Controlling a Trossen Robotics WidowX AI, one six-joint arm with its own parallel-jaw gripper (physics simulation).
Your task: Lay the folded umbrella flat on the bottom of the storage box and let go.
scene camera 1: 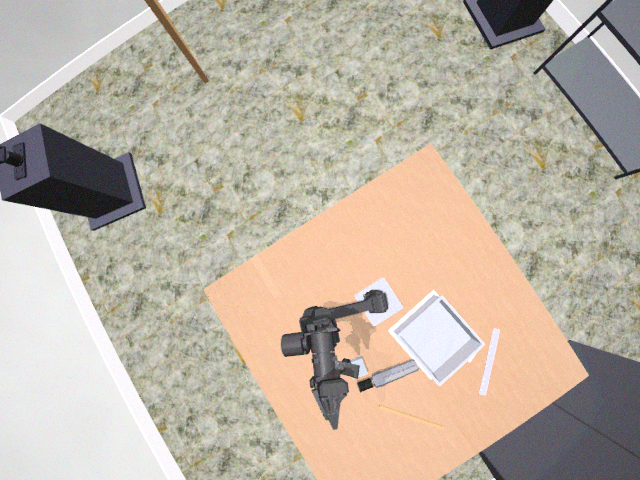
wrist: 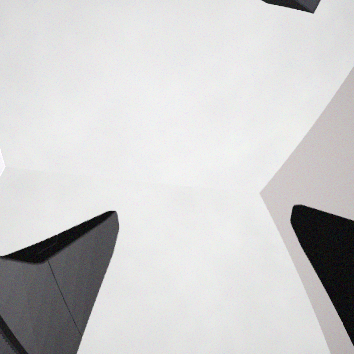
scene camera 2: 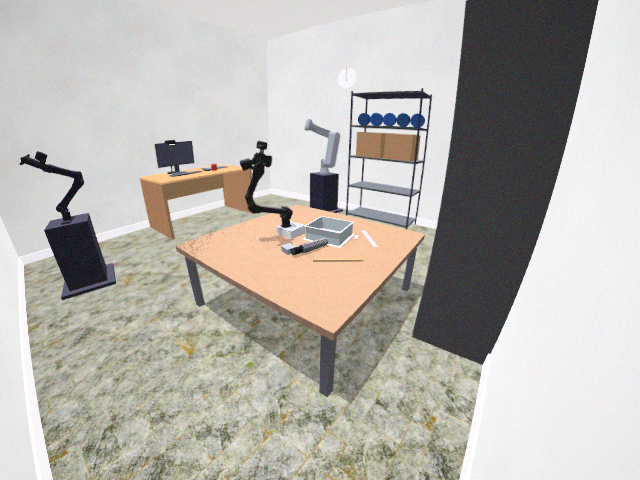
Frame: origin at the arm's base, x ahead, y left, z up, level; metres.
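Where they show: gripper, fingertip midpoint: (scene camera 1: 331, 424) (wrist: 206, 217) (scene camera 2: 264, 153); arm's base, origin of the base link: (scene camera 1: 372, 299) (scene camera 2: 285, 225).
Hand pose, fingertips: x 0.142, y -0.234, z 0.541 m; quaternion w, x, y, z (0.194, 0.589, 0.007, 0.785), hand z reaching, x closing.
Observation:
Things, the pixels of their top centre, and the offset from my fingertips. Level surfaces: height alone.
- folded umbrella, middle of its top: (scene camera 1: 389, 379) (scene camera 2: 310, 241) dx +0.200, dy +0.179, dz -0.538 m
- storage box, middle of its top: (scene camera 1: 440, 340) (scene camera 2: 329, 223) dx +0.113, dy +0.434, dz -0.501 m
- small pale blue block, middle of its top: (scene camera 1: 357, 368) (scene camera 2: 288, 246) dx +0.123, dy +0.067, dz -0.562 m
- thin yellow stick, middle of its top: (scene camera 1: 411, 418) (scene camera 2: 338, 259) dx +0.419, dy +0.212, dz -0.586 m
- table, its level: dz -0.598 m
- white strip, middle of its top: (scene camera 1: 489, 361) (scene camera 2: 369, 237) dx +0.320, dy +0.632, dz -0.595 m
The folded umbrella (scene camera 1: 395, 373) (scene camera 2: 312, 246), grey with a black handle, lies on the table outside the storage box. Its grey end is close against the box's near side; I cannot tell if they touch. The storage box (scene camera 1: 455, 364) (scene camera 2: 321, 236) is an open, light grey, square box with low walls. Its bottom is bare in the top view. My gripper (scene camera 1: 328, 417) (wrist: 206, 217) is open and empty, raised high above the table, off to the handle side of the umbrella. The wrist view shows pale walls between the fingers; neither umbrella nor box shows there.
A small pale blue block (scene camera 1: 361, 366) (scene camera 2: 287, 249) lies near the umbrella's handle. A thin yellow stick (scene camera 1: 410, 416) (scene camera 2: 338, 260) lies on the table (scene camera 1: 403, 232) (scene camera 2: 258, 273) beyond the umbrella. A white strip (scene camera 1: 489, 361) (scene camera 2: 369, 238) lies on the box's far side.

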